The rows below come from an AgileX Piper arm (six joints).
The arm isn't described. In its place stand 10 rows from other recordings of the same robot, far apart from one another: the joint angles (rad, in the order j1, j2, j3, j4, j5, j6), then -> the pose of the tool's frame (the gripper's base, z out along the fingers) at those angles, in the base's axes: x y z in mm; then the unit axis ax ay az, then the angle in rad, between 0 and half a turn.
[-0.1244 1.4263 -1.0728 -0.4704 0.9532 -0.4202] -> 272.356, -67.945, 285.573, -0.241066, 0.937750, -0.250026, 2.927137
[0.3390 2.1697 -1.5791 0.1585 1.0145 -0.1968] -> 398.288, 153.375, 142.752, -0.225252, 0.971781, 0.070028, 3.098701
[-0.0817 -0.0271 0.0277 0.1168 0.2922 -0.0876] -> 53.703, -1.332, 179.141, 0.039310, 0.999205, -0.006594, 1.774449
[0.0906 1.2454 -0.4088 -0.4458 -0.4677 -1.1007] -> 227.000, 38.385, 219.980, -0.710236, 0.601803, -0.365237, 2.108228
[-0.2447 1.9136 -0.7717 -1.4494 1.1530 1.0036] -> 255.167, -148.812, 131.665, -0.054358, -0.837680, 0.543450, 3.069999
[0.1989 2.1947 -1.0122 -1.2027 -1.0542 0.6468] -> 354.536, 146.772, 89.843, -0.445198, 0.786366, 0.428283, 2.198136
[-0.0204 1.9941 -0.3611 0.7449 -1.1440 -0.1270] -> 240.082, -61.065, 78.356, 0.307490, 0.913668, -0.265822, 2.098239
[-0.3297 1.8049 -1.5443 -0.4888 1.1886 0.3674] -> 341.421, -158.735, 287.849, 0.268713, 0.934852, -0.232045, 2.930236
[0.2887 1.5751 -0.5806 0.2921 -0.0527 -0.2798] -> 260.337, 75.880, 152.454, -0.134990, 0.989669, 0.048293, 2.433778
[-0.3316 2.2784 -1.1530 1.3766 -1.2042 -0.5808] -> 341.485, -205.737, 87.871, 0.592677, 0.633303, -0.497657, 2.237046
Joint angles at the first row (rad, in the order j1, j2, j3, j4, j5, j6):
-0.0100 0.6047 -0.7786 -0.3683 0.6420 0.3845
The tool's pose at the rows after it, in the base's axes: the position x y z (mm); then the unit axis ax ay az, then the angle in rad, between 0 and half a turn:
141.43, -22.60, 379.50, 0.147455, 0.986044, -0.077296, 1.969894
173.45, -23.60, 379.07, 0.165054, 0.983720, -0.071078, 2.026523
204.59, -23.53, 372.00, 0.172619, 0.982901, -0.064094, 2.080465
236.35, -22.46, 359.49, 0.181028, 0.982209, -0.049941, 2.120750
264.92, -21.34, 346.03, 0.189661, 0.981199, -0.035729, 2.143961
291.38, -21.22, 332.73, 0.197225, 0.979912, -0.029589, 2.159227
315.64, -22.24, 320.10, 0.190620, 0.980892, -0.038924, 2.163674
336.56, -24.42, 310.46, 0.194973, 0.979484, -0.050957, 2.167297
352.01, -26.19, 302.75, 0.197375, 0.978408, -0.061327, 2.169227
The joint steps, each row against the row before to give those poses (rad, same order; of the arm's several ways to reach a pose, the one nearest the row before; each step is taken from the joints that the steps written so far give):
-0.0001 0.1410 -0.0789 -0.0321 -0.0022 0.0739
0.0001 0.1298 -0.0590 -0.0178 -0.0070 0.0575
-0.0001 0.1199 -0.0434 -0.0044 -0.0198 0.0355
0.0001 0.1184 -0.0319 -0.0008 -0.0458 0.0430
-0.0001 0.1062 -0.0286 -0.0084 -0.0546 0.0480
0.0001 0.1002 -0.0335 -0.0331 -0.0476 0.0593
0.0000 0.0927 -0.0359 -0.0707 -0.0419 0.0572
0.0000 0.0811 -0.0444 -0.0865 -0.0150 0.0842
0.0000 0.0605 -0.0355 -0.0694 -0.0071 0.0651

